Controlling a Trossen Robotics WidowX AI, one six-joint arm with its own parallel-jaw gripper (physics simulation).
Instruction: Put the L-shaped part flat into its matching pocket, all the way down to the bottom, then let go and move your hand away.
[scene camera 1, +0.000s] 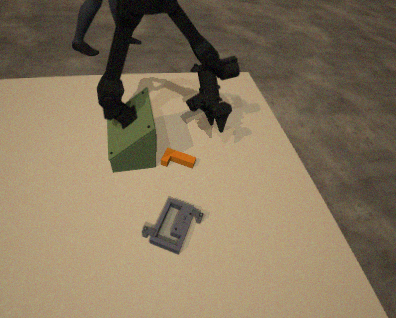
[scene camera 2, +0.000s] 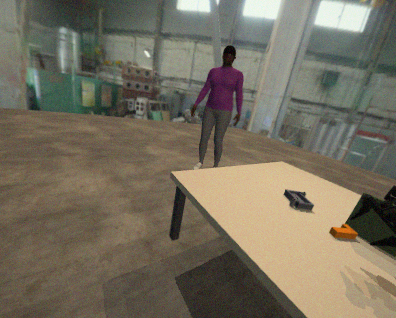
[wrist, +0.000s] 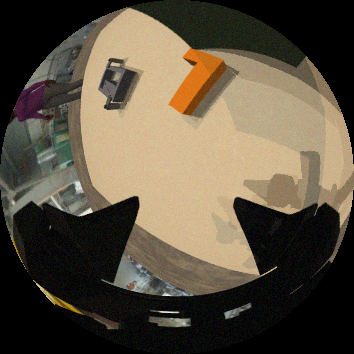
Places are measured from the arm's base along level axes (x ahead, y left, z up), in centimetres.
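Pixels of known places: gripper, between the fingertips: (scene camera 1: 216, 128) (scene camera 2: 359, 231) (wrist: 188, 202); arm's base, origin of its link: (scene camera 1: 128, 117).
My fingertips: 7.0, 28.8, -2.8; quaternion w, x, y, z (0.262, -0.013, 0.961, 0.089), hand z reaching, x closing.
Ahead of a thing's pixels: the offset from my fingertips to its middle, as dx, dy, dz. Level surfaces: height alone.
The orange L-shaped part @[+4.5, -14.0, -9.7] (scene camera 1: 179, 158) (scene camera 2: 343, 232) (wrist: 199, 82) lies flat on the table beside the green wedge block. The grey pocket frame @[+27.3, -21.2, -8.8] (scene camera 1: 159, 243) (scene camera 2: 300, 205) (wrist: 128, 86) lies on the table, apart from the part and nearer the bottom of the scene camera 1 view. Its L-shaped opening is empty. My gripper (scene camera 1: 216, 126) (wrist: 188, 202) is open and empty, above the table. In the scene camera 1 view it is up and to the right of the orange part. In the wrist view the part lies ahead of the fingertips. The gripper does not show in the scene camera 2 view.
The green wedge block (scene camera 1: 135, 150) (scene camera 2: 372, 225) (wrist: 235, 30) carries the arm's base and stands close beside the orange part. The table @[dz -11.2] (scene camera 1: 260, 225) (scene camera 2: 240, 200) (wrist: 150, 150) has its edge to the right in scene camera 1. A person in purple (scene camera 2: 221, 90) (wrist: 32, 101) stands beyond the table.
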